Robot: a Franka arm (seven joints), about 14 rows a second.
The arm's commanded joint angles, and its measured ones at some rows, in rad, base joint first. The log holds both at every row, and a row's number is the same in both.
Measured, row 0:
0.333 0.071 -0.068 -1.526 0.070 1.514 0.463
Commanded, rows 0 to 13:
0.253 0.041 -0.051 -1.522 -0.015 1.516 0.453
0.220 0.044 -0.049 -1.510 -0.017 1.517 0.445
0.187 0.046 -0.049 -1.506 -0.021 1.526 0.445
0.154 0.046 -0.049 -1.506 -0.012 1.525 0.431
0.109 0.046 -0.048 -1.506 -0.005 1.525 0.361
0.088 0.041 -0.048 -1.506 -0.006 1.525 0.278
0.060 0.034 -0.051 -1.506 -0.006 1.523 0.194
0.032 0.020 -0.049 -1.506 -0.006 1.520 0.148
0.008 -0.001 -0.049 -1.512 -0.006 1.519 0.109
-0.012 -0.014 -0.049 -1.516 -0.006 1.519 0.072
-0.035 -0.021 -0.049 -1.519 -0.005 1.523 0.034
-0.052 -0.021 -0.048 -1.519 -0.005 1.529 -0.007
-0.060 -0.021 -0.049 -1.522 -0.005 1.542 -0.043
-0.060 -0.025 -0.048 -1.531 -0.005 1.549 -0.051
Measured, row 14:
-0.038 -0.003 -0.069 -1.495 -0.001 1.524 -0.010
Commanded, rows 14 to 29:
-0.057 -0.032 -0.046 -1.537 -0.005 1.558 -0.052
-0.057 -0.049 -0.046 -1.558 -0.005 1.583 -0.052
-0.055 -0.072 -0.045 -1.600 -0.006 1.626 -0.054
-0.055 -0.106 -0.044 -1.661 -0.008 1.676 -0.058
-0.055 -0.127 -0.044 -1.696 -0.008 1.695 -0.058
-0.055 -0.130 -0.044 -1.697 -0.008 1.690 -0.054
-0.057 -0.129 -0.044 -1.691 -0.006 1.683 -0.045
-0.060 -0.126 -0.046 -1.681 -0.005 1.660 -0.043
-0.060 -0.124 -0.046 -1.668 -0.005 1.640 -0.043
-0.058 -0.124 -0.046 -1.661 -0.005 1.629 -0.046
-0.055 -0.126 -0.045 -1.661 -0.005 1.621 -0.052
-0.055 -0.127 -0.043 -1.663 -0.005 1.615 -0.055
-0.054 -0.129 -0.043 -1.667 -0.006 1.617 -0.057
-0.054 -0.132 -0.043 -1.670 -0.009 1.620 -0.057
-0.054 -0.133 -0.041 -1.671 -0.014 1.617 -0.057
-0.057 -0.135 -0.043 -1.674 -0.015 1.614 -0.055
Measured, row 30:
-0.043 -0.105 -0.053 -1.644 -0.001 1.617 -0.045
